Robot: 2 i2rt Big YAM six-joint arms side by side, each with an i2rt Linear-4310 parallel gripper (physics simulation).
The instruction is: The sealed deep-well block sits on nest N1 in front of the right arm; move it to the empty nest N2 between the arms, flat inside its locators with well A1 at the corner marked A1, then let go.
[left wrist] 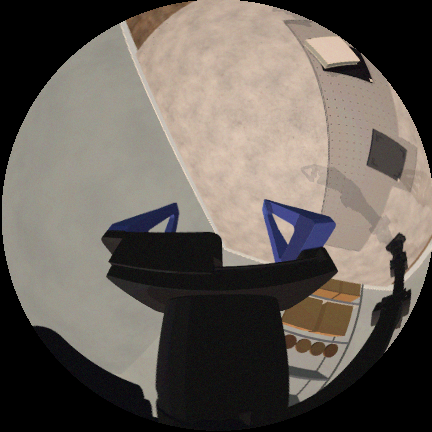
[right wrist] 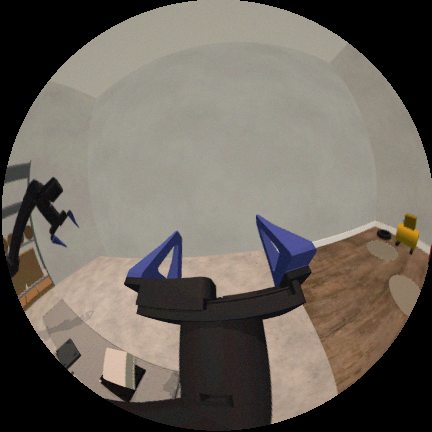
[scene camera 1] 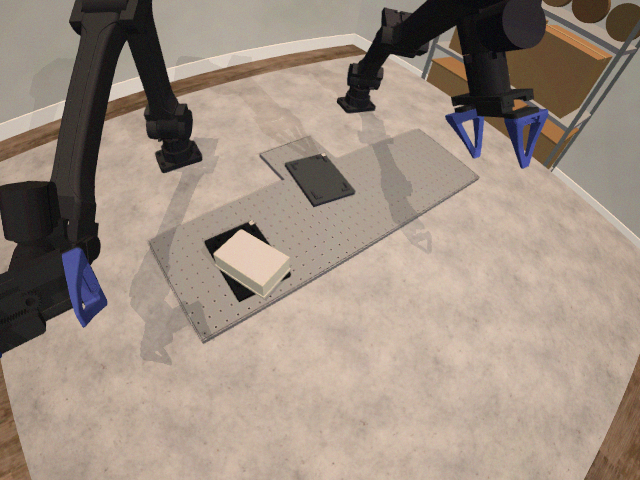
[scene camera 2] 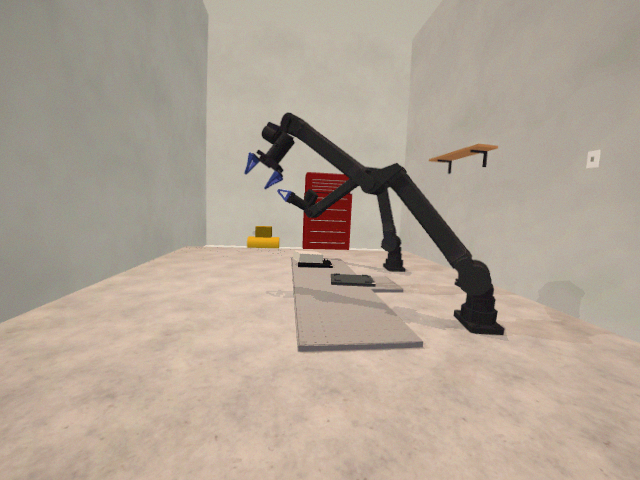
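Where they show: left gripper, fingertip midpoint: (left wrist: 219,205) (right wrist: 72,236) (scene camera 1: 499,162) (scene camera 2: 254,181); right gripper, fingertip midpoint: (right wrist: 215,226) (scene camera 1: 27,347) (scene camera 2: 277,190); left arm's base, origin of the base link: (left wrist: 395,242) (scene camera 1: 355,105) (scene camera 2: 476,324); right arm's base, origin of the base link: (scene camera 1: 178,158) (scene camera 2: 393,268).
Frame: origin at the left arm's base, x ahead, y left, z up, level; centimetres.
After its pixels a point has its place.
Note:
The cream block (scene camera 1: 251,260) {y -55.5, x 56.0, z 7.3 cm} (scene camera 2: 310,257) {y -51.4, x 53.4, z 5.6 cm} (left wrist: 332,51) (right wrist: 117,367) rests on black nest N1 (scene camera 1: 241,291) {y -58.8, x 59.2, z 2.5 cm} (scene camera 2: 315,265) {y -49.5, x 50.6, z 2.3 cm} (left wrist: 357,69) (right wrist: 122,392), turned askew to it and overhanging its edge. Its A1 mark cannot be made out. Nest N2 (scene camera 1: 320,179) {y -30.5, x 34.9, z 2.5 cm} (scene camera 2: 352,279) {y -28.7, x 33.6, z 2.5 cm} (left wrist: 387,155) {y -30.3, x 34.7, z 2.5 cm} (right wrist: 68,352) is empty, with corner locators and a small white mark at one corner. My left gripper (scene camera 1: 500,161) {y -24.2, x 71.4, z 38.0 cm} (scene camera 2: 256,180) {y -24.2, x 71.4, z 38.0 cm} (left wrist: 219,205) {y -24.2, x 71.4, z 38.0 cm} (right wrist: 72,236) {y -24.2, x 71.4, z 38.0 cm} is open and empty, high up, away from both nests. My right gripper (right wrist: 215,226) {y -81.6, x 78.4, z 38.4 cm} is open and empty, raised left of N1 in scene camera 1.
Both nests are on a grey perforated plate (scene camera 1: 413,149) {y 5.0, x 28.8, z 1.3 cm} (scene camera 2: 356,330) {y 11.7, x 33.2, z 1.3 cm} on the table. The right forearm stands off the plate's left side in scene camera 1. A red cabinet (scene camera 2: 327,217) and a wall shelf (scene camera 2: 462,153) are in the background.

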